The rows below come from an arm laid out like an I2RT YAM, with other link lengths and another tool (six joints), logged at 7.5 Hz.
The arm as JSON. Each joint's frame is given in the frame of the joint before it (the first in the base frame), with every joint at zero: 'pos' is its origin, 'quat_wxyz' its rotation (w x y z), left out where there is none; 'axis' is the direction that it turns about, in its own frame. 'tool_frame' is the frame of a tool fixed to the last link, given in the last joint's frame.
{
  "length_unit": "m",
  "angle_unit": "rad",
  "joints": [
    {
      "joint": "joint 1",
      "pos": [
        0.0,
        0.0,
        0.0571
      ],
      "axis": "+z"
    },
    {
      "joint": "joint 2",
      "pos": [
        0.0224,
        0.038,
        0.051
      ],
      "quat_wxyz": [
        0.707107,
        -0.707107,
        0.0,
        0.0
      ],
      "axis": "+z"
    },
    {
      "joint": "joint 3",
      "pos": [
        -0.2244,
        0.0,
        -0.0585
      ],
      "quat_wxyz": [
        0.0,
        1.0,
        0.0,
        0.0
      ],
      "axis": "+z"
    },
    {
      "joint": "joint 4",
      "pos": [
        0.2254,
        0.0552,
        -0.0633
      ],
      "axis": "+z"
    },
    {
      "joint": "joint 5",
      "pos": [
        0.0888,
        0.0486,
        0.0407
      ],
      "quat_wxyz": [
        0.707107,
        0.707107,
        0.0,
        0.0
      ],
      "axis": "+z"
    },
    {
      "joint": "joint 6",
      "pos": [
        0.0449,
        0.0,
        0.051
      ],
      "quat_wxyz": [
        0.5,
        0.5,
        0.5,
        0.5
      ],
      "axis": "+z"
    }
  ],
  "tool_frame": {
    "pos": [
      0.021,
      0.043,
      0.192
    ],
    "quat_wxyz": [
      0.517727,
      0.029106,
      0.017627,
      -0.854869
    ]
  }
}
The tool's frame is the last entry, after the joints.
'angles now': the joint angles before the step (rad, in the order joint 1, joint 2, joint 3, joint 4, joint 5, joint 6). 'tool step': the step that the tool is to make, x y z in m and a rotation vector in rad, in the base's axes. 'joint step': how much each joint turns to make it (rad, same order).
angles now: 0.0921 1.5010 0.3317 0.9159 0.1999 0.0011
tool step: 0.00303 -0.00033 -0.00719 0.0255 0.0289 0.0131
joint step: -0.0264 0.0104 0.0284 -0.0477 -0.0454 0.0165
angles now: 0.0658 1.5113 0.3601 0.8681 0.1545 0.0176
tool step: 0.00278 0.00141 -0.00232 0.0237 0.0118 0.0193
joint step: -0.0228 0.0028 0.0174 -0.0266 -0.0473 0.0114
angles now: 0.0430 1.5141 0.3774 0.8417 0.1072 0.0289
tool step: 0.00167 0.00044 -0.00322 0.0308 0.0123 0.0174
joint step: -0.0281 0.0038 0.0134 -0.0224 -0.0527 0.0163
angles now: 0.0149 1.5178 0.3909 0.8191 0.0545 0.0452
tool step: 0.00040 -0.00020 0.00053 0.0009 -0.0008 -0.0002
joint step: -0.0011 -0.0005 0.0017 -0.0014 -0.0011 0.0006
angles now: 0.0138 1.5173 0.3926 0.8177 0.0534 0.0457
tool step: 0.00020 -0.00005 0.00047 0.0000 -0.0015 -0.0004
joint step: 0.0001 -0.0002 0.0000 0.0013 0.0005 0.0001
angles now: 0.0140 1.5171 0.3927 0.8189 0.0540 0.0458
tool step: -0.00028 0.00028 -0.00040 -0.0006 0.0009 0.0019
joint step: -0.0002 -0.0001 -0.0011 0.0002 -0.0018 -0.0012
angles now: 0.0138 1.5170 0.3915 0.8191 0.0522 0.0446
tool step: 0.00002 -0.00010 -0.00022 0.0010 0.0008 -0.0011
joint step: 0.0001 0.0005 0.0008 -0.0012 0.0008 0.0013
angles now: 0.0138 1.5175 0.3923 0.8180 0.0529 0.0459
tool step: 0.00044 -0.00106 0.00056 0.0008 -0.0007 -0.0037
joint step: -0.0015 -0.0001 0.0025 -0.0020 0.0018 0.0014
